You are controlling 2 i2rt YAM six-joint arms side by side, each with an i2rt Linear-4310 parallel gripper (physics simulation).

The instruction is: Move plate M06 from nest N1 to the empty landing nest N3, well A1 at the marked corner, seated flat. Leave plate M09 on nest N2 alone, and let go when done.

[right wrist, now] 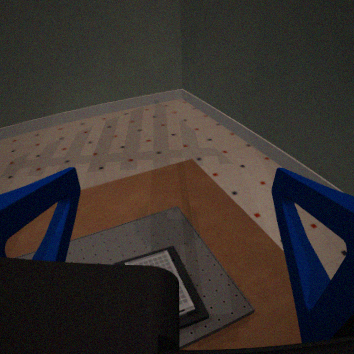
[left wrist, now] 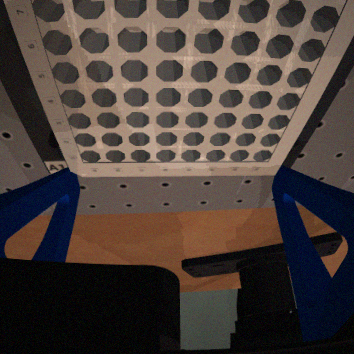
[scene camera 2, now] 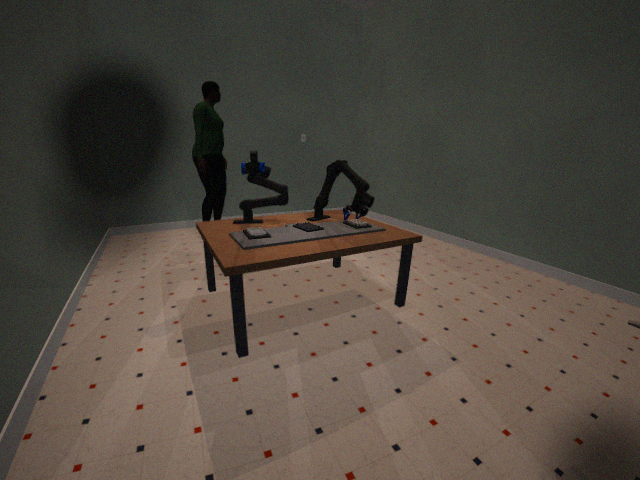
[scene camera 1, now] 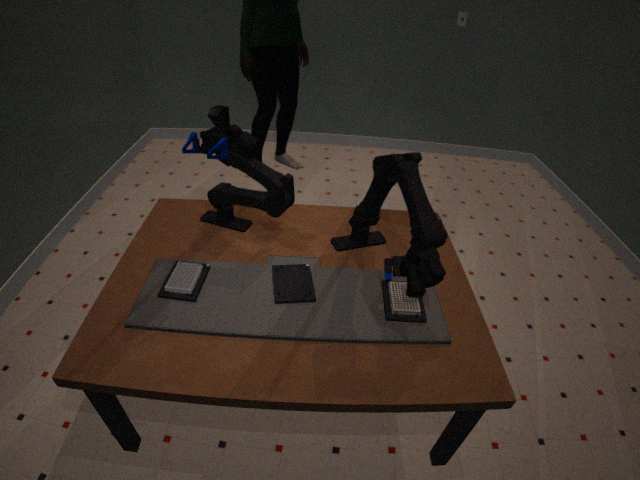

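A white well plate (scene camera 1: 404, 301) (scene camera 2: 357, 223) (left wrist: 170, 85) sits in a dark nest (scene camera 1: 405, 318) (left wrist: 327, 107) at the picture's right. An A1 tag (left wrist: 57, 166) shows at its corner in the left wrist view. My left gripper (scene camera 1: 402, 284) (scene camera 2: 352, 217) (left wrist: 175, 176) is open, its fingertips beside the two corners of the plate's A1 end; contact is unclear. An empty dark nest (scene camera 1: 293, 283) (scene camera 2: 308, 226) lies mid-board, with a pale mark at its back right corner. Another white plate (scene camera 1: 183, 277) (scene camera 2: 255, 231) (right wrist: 177, 282) sits at left. My right gripper (scene camera 1: 204, 147) (scene camera 2: 253, 168) (right wrist: 175, 178) is open, raised behind it. Plate names are unreadable.
The nests stand on a grey perforated board (scene camera 1: 232, 312) (right wrist: 225, 300) on a wooden table (scene camera 1: 258, 366) (scene camera 2: 289, 254). Both arm bases are at the back of the table. A person in a green top (scene camera 1: 271, 25) (scene camera 2: 208, 124) stands behind the table.
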